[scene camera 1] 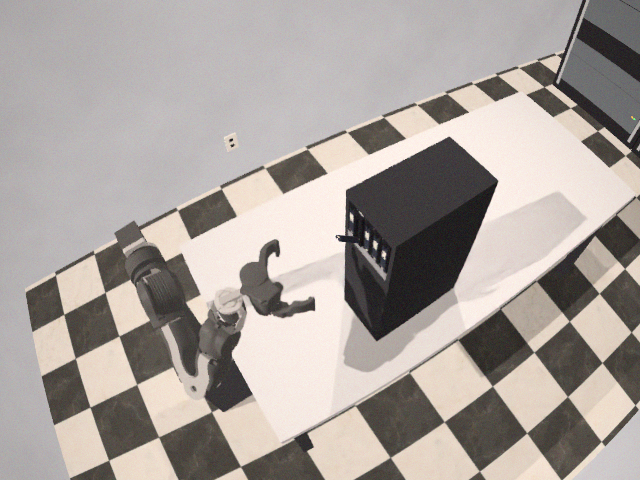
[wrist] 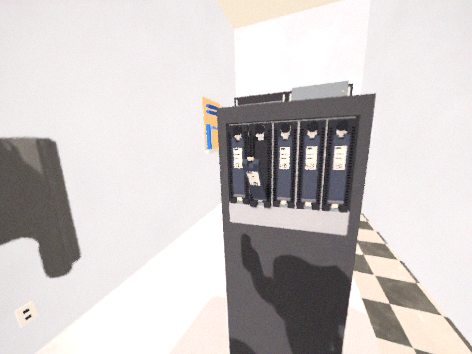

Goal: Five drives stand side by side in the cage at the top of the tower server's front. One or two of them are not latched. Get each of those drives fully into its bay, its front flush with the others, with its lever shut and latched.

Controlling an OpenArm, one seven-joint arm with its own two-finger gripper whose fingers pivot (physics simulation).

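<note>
The black tower server (scene camera 1: 421,193) (wrist: 310,245) stands upright on the table, its front facing my gripper. Five drives stand side by side in the cage at the top. The second drive from the left in the wrist view has its lever (scene camera 1: 347,238) (wrist: 254,179) swung out and down from the front. The levers of the first (wrist: 238,175), third (wrist: 284,175), fourth (wrist: 310,175) and fifth (wrist: 338,176) drives look shut. How deep each drive sits is hard to tell. My gripper (scene camera 1: 295,279) is open and empty, well in front of the tower; part of one finger shows at the left of the wrist view.
The white table (scene camera 1: 310,222) carries the tower. A wall with an outlet (scene camera 1: 231,142) (wrist: 26,314) runs along one side. Server racks (scene camera 1: 610,67) (wrist: 320,91) stand beyond the table's far end. An orange board (wrist: 211,125) hangs on the wall. Shadows of the arm fall on the tower's front.
</note>
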